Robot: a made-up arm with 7 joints. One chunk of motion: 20 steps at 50 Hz.
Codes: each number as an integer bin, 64 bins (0 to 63) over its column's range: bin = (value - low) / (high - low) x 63, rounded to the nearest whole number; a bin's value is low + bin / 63 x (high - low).
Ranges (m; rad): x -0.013..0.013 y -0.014..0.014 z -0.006..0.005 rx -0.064..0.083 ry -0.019..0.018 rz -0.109..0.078
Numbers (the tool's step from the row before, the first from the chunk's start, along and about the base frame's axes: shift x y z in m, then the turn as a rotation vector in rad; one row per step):
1: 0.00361 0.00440 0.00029 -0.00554 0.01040 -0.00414
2: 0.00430 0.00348 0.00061 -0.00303 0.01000 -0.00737
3: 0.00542 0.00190 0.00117 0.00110 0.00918 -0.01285
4: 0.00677 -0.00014 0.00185 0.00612 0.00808 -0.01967
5: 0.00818 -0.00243 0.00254 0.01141 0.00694 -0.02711
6: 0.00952 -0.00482 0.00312 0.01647 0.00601 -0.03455
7: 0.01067 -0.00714 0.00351 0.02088 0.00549 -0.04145
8: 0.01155 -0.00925 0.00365 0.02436 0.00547 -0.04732
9: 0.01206 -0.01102 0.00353 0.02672 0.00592 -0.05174
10: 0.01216 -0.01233 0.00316 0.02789 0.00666 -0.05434
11: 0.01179 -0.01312 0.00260 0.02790 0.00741 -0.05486
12: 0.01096 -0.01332 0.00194 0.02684 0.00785 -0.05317
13: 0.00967 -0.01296 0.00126 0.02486 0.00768 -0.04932
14: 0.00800 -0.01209 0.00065 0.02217 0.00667 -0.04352
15: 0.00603 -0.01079 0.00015 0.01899 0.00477 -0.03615
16: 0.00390 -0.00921 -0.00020 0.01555 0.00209 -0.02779
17: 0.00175 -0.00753 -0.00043 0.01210 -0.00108 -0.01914
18: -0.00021 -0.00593 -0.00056 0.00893 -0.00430 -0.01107
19: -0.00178 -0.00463 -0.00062 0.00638 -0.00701 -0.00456
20: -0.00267 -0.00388 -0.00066 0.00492 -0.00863 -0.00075
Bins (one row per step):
1: 40 41 36 25 50 35
2: 42 39 38 26 49 34
3: 45 36 41 28 48 32
4: 48 31 45 30 46 30
5: 51 26 49 32 44 28
6: 55 21 52 34 43 25
7: 57 15 54 36 42 23
8: 59 11 55 38 42 21
9: 61 7 55 39 42 19
10: 61 4 52 39 44 18
11: 60 2 49 39 45 18
12: 58 2 45 39 46 19
13: 55 2 42 38 45 20
14: 51 4 38 37 44 22
15: 46 7 35 36 40 25
16: 41 11 33 34 36 27
17: 36 15 32 33 31 30
18: 31 18 31 31 25 33
19: 27 21 31 30 20 35
20: 25 23 31 30 18 36

